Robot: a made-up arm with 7 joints. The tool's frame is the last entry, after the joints.
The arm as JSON. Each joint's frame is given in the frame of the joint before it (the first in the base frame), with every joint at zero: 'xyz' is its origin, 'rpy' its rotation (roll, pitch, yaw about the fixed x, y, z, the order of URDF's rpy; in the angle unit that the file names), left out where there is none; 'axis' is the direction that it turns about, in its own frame. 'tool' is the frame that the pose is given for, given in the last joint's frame.
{
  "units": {
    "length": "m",
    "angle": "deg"
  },
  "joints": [
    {
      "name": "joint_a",
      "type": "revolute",
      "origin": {
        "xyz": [
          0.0,
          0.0,
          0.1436
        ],
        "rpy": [
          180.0,
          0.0,
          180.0
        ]
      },
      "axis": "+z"
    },
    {
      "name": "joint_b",
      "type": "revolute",
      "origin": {
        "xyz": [
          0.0,
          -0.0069,
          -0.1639
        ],
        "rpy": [
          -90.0,
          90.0,
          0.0
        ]
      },
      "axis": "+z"
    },
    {
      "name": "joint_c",
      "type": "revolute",
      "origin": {
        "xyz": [
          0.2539,
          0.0,
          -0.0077
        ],
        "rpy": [
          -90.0,
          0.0,
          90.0
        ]
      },
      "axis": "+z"
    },
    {
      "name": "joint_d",
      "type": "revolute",
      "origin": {
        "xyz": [
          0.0,
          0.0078,
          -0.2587
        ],
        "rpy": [
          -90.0,
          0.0,
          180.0
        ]
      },
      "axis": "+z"
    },
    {
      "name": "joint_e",
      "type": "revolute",
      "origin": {
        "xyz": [
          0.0,
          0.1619,
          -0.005
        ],
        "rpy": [
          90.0,
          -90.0,
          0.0
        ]
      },
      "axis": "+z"
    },
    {
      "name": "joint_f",
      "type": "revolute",
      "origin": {
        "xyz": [
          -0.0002,
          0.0,
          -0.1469
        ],
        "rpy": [
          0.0,
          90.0,
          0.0
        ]
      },
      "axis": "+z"
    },
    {
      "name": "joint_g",
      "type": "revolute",
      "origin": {
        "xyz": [
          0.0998,
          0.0,
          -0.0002
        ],
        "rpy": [
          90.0,
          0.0,
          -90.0
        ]
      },
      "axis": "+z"
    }
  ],
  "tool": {
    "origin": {
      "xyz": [
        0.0,
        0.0,
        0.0
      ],
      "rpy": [
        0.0,
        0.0,
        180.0
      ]
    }
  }
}
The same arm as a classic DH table. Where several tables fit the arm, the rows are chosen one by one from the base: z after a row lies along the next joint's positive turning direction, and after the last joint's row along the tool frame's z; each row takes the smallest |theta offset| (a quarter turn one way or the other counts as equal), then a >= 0, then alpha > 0; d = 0 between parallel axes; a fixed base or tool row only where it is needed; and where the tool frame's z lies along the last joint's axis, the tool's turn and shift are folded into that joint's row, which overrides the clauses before.
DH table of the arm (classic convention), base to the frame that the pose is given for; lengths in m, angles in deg. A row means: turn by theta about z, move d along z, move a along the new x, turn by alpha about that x. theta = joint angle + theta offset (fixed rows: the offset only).
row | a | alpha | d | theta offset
base (fixed) | 0 | 180 | 0 | 0
joint_a | 0 | 90 | -0.3075 | 0
joint_b | 0 | -90 | -0.0146 | 0
joint_c | 0 | 90 | -0.5126 | 0
joint_d | 0 | -90 | -0.0128 | 0
joint_e | 0 | 90 | -0.3088 | 0
joint_f | 0 | -90 | -0.0004 | 0
joint_g | 0 | 0 | -0.0998 | 0

